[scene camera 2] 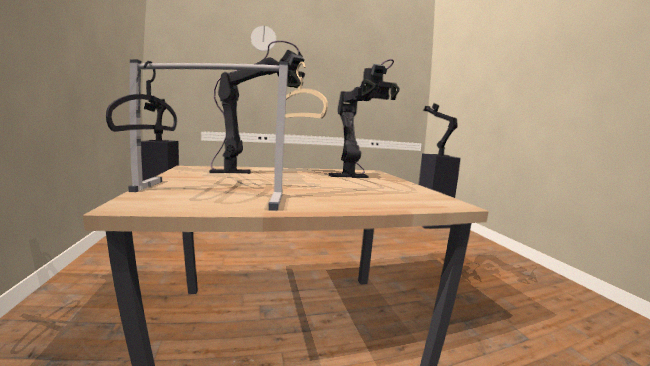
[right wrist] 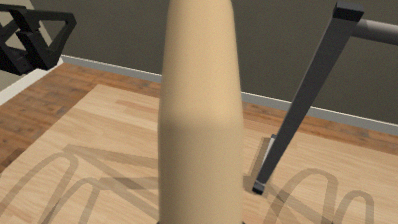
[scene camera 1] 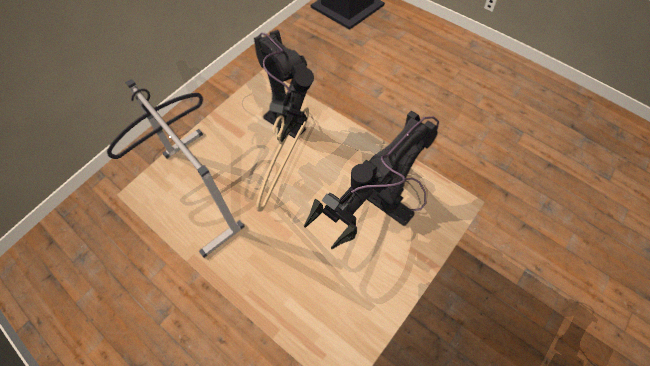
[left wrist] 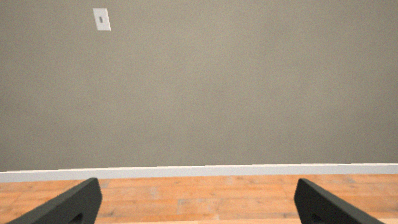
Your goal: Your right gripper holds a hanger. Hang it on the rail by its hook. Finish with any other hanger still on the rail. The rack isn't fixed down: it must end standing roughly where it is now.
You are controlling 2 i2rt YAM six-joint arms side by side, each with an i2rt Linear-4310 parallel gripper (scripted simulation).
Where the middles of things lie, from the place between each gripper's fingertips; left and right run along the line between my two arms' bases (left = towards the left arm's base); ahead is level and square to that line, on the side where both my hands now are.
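Tan hanger (right wrist: 200, 122): 20 mm below my right hand. The tan hanger is also 31 cm to the right of my left hand (scene camera 1: 317, 237), 2 cm below it and 15 cm behind it.
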